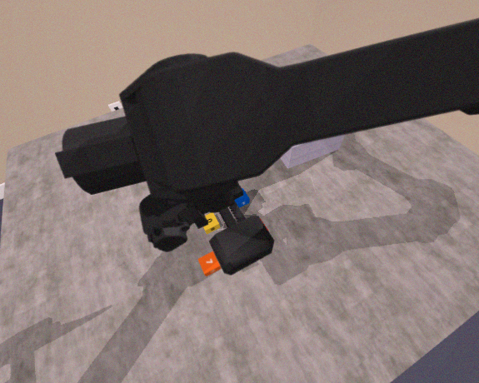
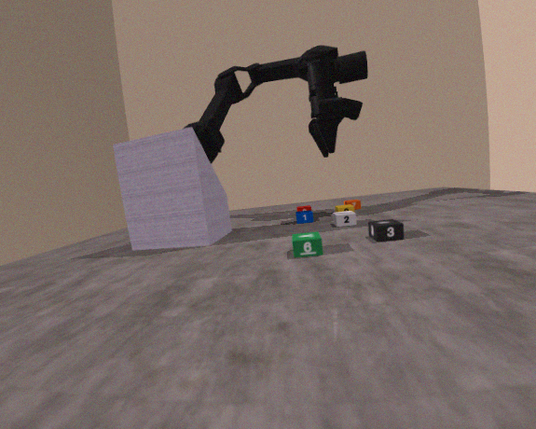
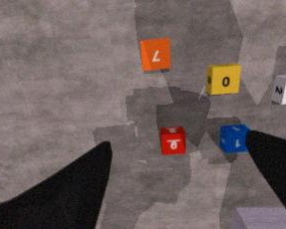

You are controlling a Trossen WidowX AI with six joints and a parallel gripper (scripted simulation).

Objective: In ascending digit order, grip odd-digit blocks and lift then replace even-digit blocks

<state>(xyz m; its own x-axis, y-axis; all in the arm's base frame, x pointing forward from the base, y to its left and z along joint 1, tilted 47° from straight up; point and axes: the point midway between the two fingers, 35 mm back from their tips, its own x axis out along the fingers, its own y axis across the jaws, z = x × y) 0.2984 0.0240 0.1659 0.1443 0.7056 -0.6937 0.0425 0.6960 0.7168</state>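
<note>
The yellow 0 block lies 120 mm below my gripper tip, 80 mm to the right of it and 10 mm ahead of it. Also, from my gripper tip: red 9 block (120 mm below, 70 mm behind, 10 mm to the right); blue 1 block (120 mm below, 100 mm to the right, 80 mm behind); orange 7 block (120 mm below, 50 mm ahead).
</note>
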